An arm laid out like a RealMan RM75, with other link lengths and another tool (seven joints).
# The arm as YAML. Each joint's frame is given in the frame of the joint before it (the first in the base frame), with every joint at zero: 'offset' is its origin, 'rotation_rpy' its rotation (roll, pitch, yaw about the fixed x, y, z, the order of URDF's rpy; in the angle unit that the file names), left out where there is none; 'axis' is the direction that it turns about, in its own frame. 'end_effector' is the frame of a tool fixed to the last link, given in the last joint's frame.
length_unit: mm
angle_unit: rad
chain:
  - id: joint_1
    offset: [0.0, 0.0, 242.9]
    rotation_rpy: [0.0, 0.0, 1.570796]
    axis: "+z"
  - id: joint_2
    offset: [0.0, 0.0, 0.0]
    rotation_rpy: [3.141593, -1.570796, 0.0]
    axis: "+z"
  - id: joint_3
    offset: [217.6, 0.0, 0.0]
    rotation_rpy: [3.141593, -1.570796, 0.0]
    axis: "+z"
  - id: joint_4
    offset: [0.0, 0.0, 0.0]
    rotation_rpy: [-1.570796, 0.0, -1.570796]
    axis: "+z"
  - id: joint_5
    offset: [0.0, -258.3, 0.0]
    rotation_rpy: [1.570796, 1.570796, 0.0]
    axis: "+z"
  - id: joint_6
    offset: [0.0, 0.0, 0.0]
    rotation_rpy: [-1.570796, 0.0, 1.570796]
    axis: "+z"
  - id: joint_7
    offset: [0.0, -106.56, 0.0]
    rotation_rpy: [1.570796, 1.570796, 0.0]
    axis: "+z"
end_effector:
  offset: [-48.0, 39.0, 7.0]
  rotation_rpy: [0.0, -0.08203, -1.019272]
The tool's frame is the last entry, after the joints.
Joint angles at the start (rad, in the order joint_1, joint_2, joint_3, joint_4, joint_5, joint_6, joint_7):
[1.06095, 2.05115, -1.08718, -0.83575, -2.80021, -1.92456, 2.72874]
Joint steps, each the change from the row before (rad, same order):
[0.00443, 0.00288, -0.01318, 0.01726, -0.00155, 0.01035, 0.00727]
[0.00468, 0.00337, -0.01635, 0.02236, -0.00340, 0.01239, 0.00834]
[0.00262, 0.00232, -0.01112, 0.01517, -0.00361, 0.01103, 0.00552]
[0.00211, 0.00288, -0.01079, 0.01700, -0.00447, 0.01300, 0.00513]
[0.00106, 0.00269, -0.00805, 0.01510, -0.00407, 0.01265, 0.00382]
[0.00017, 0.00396, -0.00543, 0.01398, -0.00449, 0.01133, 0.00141]
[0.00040, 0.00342, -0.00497, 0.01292, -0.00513, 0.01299, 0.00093]
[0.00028, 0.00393, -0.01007, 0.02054, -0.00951, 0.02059, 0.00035]
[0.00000, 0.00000, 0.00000, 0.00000, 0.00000, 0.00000, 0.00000]
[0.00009, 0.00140, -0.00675, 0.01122, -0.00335, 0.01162, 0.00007]
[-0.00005, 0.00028, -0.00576, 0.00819, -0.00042, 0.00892, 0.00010]
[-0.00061, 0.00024, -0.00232, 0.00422, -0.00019, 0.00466, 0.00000]
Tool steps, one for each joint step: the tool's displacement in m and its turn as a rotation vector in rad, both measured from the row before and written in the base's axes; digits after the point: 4 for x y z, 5 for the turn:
[0.0008, -0.0004, -0.0048, -0.00561, -0.01259, -0.00321]
[0.0016, -0.0007, -0.0059, -0.00755, -0.01751, -0.00502]
[0.0016, -0.0003, -0.0041, -0.00271, -0.01280, -0.00216]
[0.0022, -0.0004, -0.0045, -0.00252, -0.01307, -0.00264]
[0.0023, -0.0004, -0.0039, -0.00122, -0.01014, -0.00252]
[0.0025, -0.0007, -0.0038, -0.00306, -0.00742, -0.00251]
[0.0024, -0.0004, -0.0036, -0.00071, -0.00734, -0.00011]
[0.0044, -0.0006, -0.0052, -0.00137, -0.01520, 0.00182]
[0.0000, 0.0000, 0.0000, 0.00000, 0.00000, 0.00000]
[0.0024, -0.0003, -0.0027, -0.00073, -0.00775, 0.00174]
[0.0017, -0.0001, -0.0018, -0.00015, -0.00461, 0.00151]
[0.0011, -0.0001, -0.0009, 0.00012, -0.00178, -0.00004]

